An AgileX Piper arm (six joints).
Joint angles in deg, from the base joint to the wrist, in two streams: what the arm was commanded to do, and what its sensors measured. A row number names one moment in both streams.
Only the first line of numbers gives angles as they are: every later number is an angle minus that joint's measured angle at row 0.
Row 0, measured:
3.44 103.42 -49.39 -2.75 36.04 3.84
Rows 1 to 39, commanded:
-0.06 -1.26 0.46 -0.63 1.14 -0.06
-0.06 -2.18 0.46 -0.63 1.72 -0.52
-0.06 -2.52 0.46 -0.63 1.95 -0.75
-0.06 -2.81 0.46 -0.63 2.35 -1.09
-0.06 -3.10 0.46 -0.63 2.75 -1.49
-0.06 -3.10 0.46 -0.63 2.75 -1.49
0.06 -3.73 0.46 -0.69 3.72 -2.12
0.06 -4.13 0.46 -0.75 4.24 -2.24
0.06 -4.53 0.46 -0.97 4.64 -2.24
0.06 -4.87 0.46 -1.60 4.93 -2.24
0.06 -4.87 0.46 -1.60 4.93 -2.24
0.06 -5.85 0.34 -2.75 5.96 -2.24
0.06 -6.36 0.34 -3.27 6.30 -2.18
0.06 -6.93 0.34 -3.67 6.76 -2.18
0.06 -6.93 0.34 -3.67 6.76 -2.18
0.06 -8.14 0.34 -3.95 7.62 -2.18
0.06 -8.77 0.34 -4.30 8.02 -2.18
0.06 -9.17 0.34 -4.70 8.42 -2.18
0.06 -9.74 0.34 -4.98 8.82 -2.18
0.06 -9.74 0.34 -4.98 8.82 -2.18
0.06 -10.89 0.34 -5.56 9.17 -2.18
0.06 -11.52 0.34 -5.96 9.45 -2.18
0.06 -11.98 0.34 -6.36 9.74 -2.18
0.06 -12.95 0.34 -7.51 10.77 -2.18
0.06 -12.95 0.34 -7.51 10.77 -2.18
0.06 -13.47 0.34 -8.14 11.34 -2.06
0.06 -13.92 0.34 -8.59 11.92 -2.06
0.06 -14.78 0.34 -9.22 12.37 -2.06
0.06 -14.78 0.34 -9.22 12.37 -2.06
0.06 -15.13 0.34 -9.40 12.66 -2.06
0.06 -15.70 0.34 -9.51 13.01 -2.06
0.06 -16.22 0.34 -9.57 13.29 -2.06
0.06 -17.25 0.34 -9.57 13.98 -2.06
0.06 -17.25 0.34 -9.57 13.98 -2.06
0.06 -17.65 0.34 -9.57 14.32 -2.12
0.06 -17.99 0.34 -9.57 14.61 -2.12
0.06 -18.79 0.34 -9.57 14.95 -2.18
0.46 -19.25 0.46 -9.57 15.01 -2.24
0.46 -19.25 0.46 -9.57 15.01 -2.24
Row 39, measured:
0.06 -17.65 0.17 -8.14 14.09 -1.61
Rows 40 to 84, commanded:
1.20 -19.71 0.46 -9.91 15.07 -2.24
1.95 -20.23 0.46 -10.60 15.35 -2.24
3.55 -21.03 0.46 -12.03 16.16 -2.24
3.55 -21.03 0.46 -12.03 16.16 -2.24
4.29 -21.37 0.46 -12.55 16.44 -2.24
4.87 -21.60 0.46 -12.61 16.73 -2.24
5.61 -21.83 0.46 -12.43 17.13 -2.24
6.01 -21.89 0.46 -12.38 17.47 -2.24
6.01 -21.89 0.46 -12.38 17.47 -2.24
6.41 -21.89 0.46 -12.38 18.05 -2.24
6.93 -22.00 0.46 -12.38 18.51 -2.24
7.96 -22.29 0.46 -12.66 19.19 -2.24
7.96 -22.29 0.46 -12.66 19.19 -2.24
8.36 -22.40 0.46 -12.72 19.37 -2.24
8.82 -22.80 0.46 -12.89 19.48 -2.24
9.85 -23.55 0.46 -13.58 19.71 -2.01
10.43 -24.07 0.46 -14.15 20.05 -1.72
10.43 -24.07 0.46 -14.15 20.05 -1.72
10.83 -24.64 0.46 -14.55 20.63 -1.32
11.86 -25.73 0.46 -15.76 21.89 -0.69
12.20 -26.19 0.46 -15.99 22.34 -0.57
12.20 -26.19 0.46 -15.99 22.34 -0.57
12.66 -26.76 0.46 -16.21 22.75 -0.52
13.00 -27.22 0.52 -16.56 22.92 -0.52
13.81 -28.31 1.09 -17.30 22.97 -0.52
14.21 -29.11 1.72 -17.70 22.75 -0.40
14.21 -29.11 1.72 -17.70 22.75 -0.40
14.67 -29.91 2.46 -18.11 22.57 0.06
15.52 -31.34 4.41 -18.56 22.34 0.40
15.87 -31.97 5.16 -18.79 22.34 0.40
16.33 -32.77 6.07 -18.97 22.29 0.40
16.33 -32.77 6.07 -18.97 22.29 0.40
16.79 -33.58 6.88 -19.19 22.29 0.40
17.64 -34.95 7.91 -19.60 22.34 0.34
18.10 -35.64 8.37 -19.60 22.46 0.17
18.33 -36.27 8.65 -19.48 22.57 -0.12
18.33 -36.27 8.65 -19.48 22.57 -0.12
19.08 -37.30 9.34 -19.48 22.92 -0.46
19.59 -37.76 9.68 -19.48 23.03 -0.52
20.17 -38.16 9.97 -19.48 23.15 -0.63
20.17 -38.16 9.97 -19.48 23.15 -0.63
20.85 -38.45 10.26 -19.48 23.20 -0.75
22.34 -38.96 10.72 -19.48 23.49 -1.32
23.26 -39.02 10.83 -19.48 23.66 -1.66
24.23 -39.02 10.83 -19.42 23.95 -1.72
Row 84, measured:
22.11 -38.33 10.54 -17.42 23.15 -0.52
